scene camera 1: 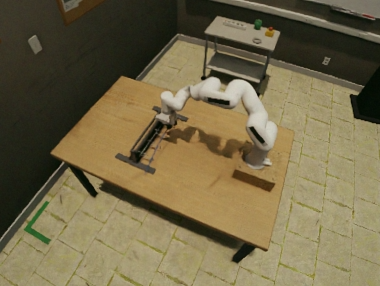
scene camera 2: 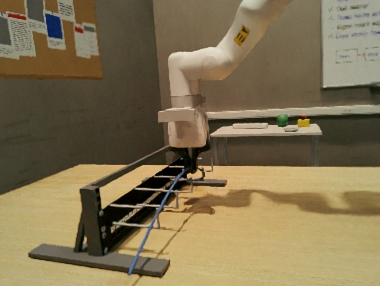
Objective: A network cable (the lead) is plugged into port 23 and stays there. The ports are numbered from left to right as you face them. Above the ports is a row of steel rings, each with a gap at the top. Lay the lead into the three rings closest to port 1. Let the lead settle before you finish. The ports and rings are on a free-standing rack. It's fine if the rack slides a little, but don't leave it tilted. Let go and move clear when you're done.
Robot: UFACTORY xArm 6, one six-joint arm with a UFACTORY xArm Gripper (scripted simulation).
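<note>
Dark free-standing rack (scene camera 2: 103, 235), visible.
</note>
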